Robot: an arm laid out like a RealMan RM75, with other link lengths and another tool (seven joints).
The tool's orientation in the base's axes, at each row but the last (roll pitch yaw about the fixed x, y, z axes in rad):
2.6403 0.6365 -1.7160
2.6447 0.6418 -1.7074
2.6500 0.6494 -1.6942
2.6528 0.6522 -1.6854
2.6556 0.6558 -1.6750
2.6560 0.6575 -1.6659
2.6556 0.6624 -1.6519
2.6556 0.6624 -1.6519
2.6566 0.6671 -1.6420
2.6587 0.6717 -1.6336
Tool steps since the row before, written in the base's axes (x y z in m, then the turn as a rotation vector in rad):
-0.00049 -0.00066 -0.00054 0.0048 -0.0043 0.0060
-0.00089 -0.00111 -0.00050 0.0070 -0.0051 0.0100
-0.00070 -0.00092 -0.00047 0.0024 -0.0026 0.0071
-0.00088 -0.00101 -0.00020 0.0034 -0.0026 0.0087
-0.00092 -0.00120 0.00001 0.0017 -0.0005 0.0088
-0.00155 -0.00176 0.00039 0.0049 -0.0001 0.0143
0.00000 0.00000 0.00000 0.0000 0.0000 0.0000
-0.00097 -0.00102 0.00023 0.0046 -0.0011 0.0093
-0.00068 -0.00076 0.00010 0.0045 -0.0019 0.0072
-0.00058 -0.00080 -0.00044 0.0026 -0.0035 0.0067
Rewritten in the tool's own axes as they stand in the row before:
0.00090 0.00034 0.00019 -0.0007 -0.0014 -0.0087
0.00128 0.00080 0.00006 -0.0027 -0.0017 -0.0128
0.00108 0.00062 0.00007 -0.0025 0.0009 -0.0075
0.00100 0.00091 -0.00009 -0.0035 0.0006 -0.0090
0.00102 0.00107 -0.00033 -0.0051 0.0018 -0.0072
0.00126 0.00190 -0.00066 -0.0090 0.0009 -0.0121
0.00000 0.00000 0.00000 0.0000 0.0000 0.0000
0.00072 0.00118 -0.00034 -0.0051 -0.0005 -0.0091
0.00057 0.00082 -0.00022 -0.0032 -0.0010 -0.0080
0.00093 0.00055 0.00009 -0.0016 0.0009 -0.0078

